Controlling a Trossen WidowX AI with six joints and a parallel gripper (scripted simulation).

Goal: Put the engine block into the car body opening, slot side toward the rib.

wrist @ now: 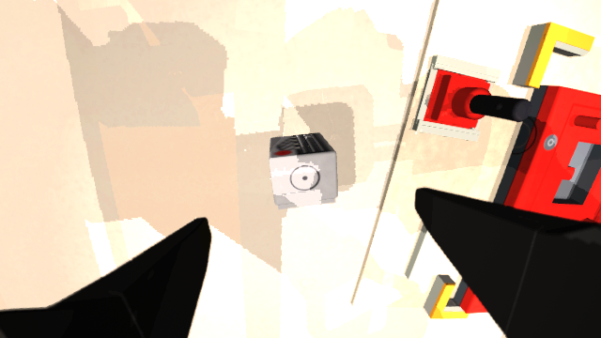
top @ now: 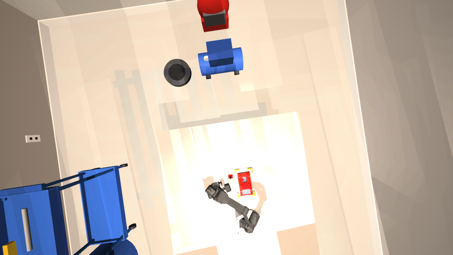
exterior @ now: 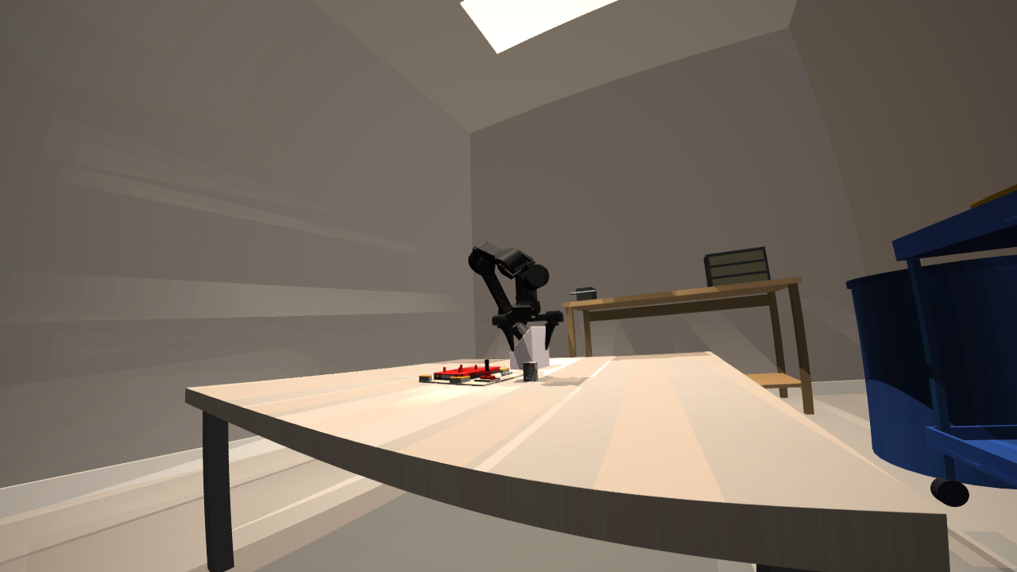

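Now: the engine block 50 mm below my gripper tip.
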